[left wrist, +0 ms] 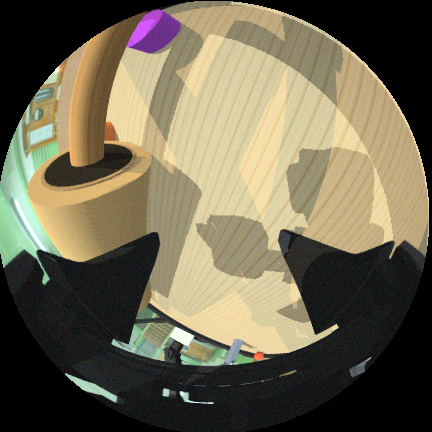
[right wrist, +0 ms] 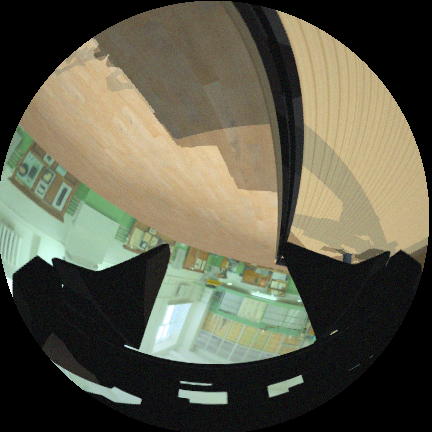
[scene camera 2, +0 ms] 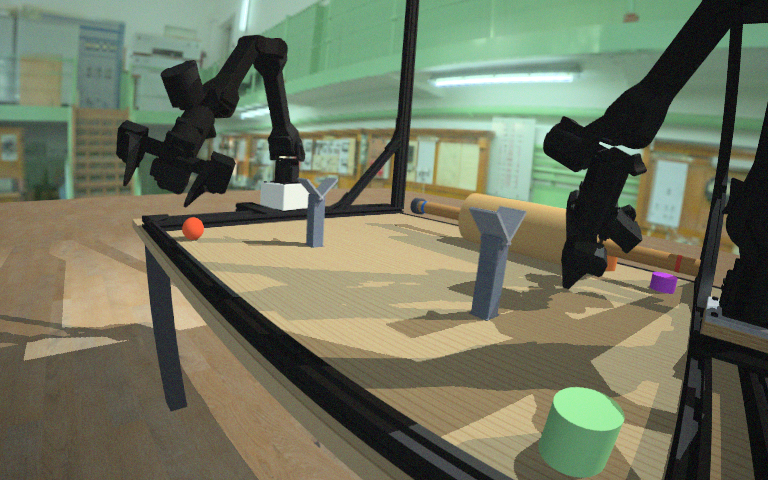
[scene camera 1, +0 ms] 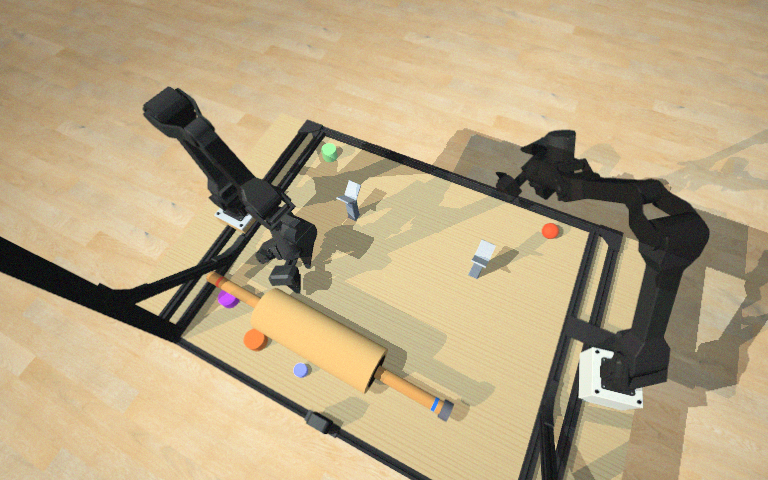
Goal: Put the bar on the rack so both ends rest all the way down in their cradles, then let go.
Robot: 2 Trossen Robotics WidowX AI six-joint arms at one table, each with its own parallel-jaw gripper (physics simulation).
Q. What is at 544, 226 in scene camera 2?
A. A bar.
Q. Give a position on a purple disc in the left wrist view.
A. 150, 39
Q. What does the bar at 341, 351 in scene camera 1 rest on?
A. The table.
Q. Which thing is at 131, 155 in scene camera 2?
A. The right gripper.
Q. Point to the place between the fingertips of the left gripper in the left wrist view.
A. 219, 237
